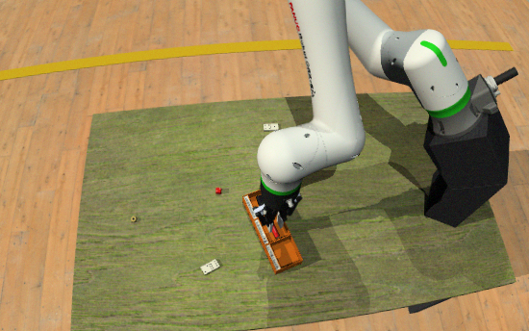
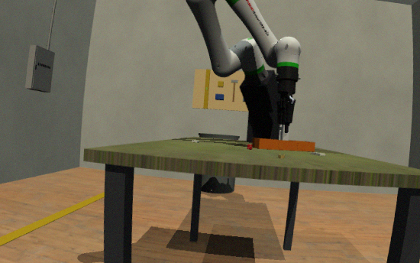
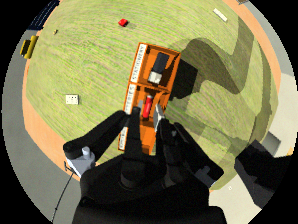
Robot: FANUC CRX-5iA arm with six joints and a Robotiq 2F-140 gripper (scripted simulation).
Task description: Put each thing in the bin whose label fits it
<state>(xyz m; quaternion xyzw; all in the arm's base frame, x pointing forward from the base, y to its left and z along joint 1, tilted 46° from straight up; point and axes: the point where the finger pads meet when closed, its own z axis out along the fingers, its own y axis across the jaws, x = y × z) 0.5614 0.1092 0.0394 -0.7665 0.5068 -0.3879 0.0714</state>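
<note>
Right now the orange bin is 10 mm ahead of my hand and 50 mm below it. From my hand the other things lie so: black-and-white block: 20 mm ahead, 80 mm to the right, 60 mm below; red cylinder: 60 mm below; small red cube: 150 mm ahead, 150 mm to the right, 60 mm below.
</note>
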